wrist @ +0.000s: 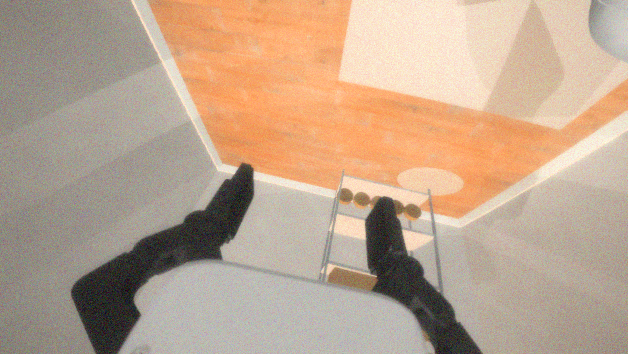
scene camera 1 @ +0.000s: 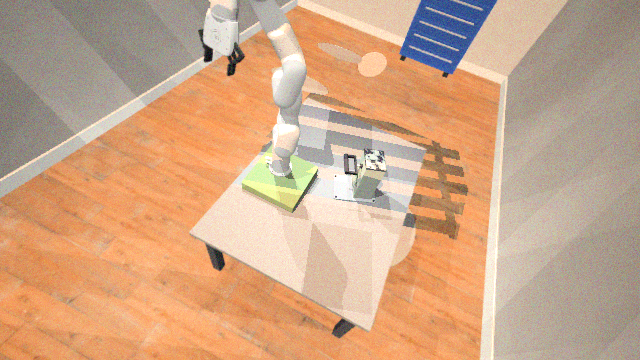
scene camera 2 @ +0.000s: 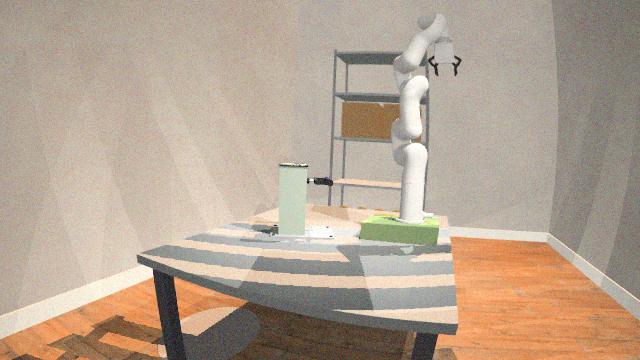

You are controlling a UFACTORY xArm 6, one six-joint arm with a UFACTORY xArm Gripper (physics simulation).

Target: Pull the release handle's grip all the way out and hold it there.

Labels:
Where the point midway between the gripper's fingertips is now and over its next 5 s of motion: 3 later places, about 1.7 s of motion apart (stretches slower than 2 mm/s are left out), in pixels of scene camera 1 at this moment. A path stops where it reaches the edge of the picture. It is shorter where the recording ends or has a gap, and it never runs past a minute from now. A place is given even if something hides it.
My gripper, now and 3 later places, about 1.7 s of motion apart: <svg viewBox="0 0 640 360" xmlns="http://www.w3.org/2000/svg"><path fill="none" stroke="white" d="M219 68L269 91L339 119L343 162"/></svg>

